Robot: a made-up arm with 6 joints.
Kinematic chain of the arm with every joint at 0, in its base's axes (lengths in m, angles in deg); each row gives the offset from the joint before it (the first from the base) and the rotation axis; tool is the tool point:
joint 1: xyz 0 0 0.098 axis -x
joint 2: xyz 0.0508 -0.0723 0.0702 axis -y
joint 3: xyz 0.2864 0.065 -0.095 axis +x
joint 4: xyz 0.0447 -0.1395 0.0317 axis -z
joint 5: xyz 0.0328 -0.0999 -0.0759 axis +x
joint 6: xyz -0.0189 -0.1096 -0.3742 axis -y
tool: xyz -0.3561 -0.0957 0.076
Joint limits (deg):
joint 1: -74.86..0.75
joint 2: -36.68..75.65
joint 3: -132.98..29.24
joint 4: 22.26..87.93
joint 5: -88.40..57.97
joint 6: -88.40..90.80
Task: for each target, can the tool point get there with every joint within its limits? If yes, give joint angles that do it. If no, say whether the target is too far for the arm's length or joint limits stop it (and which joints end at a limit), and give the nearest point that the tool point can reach.
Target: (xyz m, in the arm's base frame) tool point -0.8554 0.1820 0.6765
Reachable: no: joint limits stop it (at a limit: joint 1, joint 4, joint 6) | nearest point -0.6605 0.1448 0.5672 | short by 0.227 m
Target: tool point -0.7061 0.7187 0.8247
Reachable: no: joint limits stop it (at a limit: joint 1, joint 3, joint 4, joint 6) | nearest point -0.4607 0.4941 0.6118 | short by 0.395 m
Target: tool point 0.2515 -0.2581 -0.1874
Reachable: yes | joints -64.92 66.74 -9.45 32.88 19.45 -65.00
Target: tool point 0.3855 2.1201 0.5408
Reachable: no: too far | nearest point 0.2128 0.9180 0.1425 | short by 1.278 m
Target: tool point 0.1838 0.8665 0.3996
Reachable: no: joint limits stop it (at a limit: joint 1, joint 2, joint 3, joint 6) | nearest point 0.1781 0.8059 0.3476 | short by 0.080 m
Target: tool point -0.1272 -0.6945 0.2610
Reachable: yes | joints -16.62 -16.73 -28.04 29.06 -75.10 57.08
